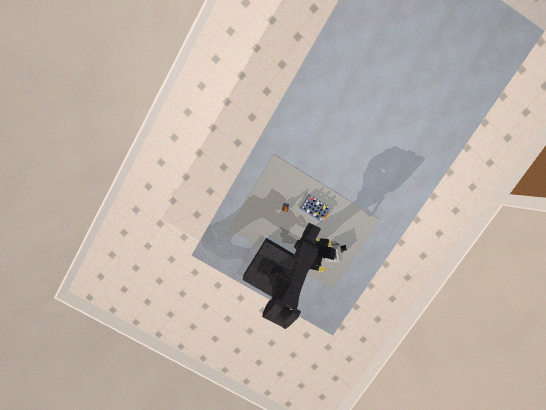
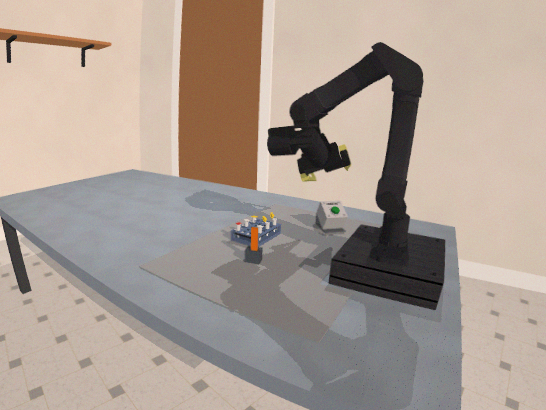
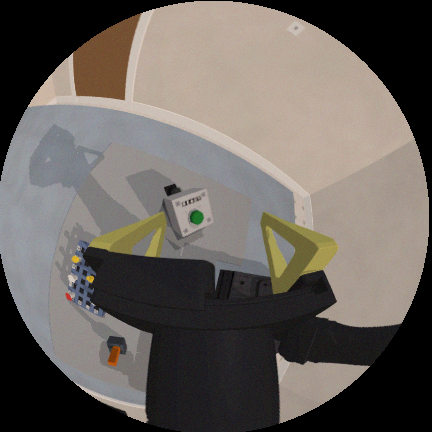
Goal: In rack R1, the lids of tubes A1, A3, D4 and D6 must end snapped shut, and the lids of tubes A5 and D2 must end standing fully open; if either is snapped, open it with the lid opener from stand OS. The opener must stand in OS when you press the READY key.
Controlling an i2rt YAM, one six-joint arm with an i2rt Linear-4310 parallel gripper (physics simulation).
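Pixels of known places: gripper, fingertip midpoint: [image 2: 331, 174] [image 3: 212, 216]; arm's base, link origin: [image 1: 277, 272] [image 2: 392, 245].
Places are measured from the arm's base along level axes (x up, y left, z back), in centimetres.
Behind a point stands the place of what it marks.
My gripper [image 1: 325, 256] @(x 11.9, y -17.5, z -19.4 cm) [image 2: 328, 173] @(x 11.9, y -17.5, z -19.4 cm) [image 3: 212, 216] @(x 11.9, y -17.5, z -19.4 cm) is open and empty, high above the table near the key box. The green READY key [image 2: 335, 210] @(x 0.3, y -20.6, z -17.7 cm) [image 3: 196, 217] @(x 0.6, y -21.0, z -17.9 cm) sits on the sloped face of a light grey box [image 2: 326, 220] @(x -2.6, y -18.5, z -19.8 cm) [image 3: 179, 219] @(x 0.2, y -20.2, z -20.8 cm). The blue rack R1 [image 2: 240, 238] @(x -5.5, y -1.3, z -40.0 cm) [image 3: 88, 305] @(x -4.1, y -0.4, z -37.3 cm) holds several tubes with white, yellow and red lids. A red lid [image 2: 238, 224] @(x -1.6, y -1.5, z -40.8 cm) [image 3: 69, 296] @(x -1.4, y -1.9, z -40.5 cm) is at one end. Tube labels and each lid's state are too small to tell. The orange opener [image 1: 285, 208] @(x -0.6, y 8.4, z -32.0 cm) [image 2: 254, 238] @(x -0.3, y 8.6, z -31.6 cm) [image 3: 114, 355] @(x 0.0, y 7.7, z -31.5 cm) stands upright in the dark stand OS [image 2: 253, 255] @(x -4.2, y 9.5, z -31.4 cm) [image 3: 116, 343] @(x -3.3, y 6.7, z -31.5 cm), beside the rack.
A grey mat [image 1: 260, 185] @(x -6.3, y 24.2, z -37.6 cm) [image 2: 185, 270] @(x -6.3, y 20.0, z -43.7 cm) [image 3: 235, 205] @(x -6.3, y -29.1, z -5.4 cm) lies under the rack, stand and box. A small black block [image 1: 343, 247] @(x -5.5, y -28.3, z -23.4 cm) [image 3: 171, 189] @(x -5.0, y -28.3, z -23.0 cm) is beside the key box. The arm's black base [image 1: 254, 272] @(x 0.0, y 10.7, z 4.5 cm) [image 2: 385, 280] @(x -2.5, y 13.4, z -0.9 cm) stands at the table's edge.
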